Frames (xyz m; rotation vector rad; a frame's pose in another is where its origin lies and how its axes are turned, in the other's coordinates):
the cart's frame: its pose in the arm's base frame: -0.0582 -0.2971 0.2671 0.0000 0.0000 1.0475
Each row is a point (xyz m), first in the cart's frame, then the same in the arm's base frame.
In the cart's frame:
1: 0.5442 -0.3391 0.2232
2: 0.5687 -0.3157 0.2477
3: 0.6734 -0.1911 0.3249
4: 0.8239 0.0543 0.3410
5: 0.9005 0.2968 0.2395
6: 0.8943 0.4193 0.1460
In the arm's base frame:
1: 0.5075 0.0048 0.4903
2: 0.4995 0.0377 0.5148
3: 0.4438 0.1907 0.5920
4: 0.3065 0.4437 0.6081
5: 0.1347 0.6312 0.5066
6: 0.0255 0.6871 0.4131

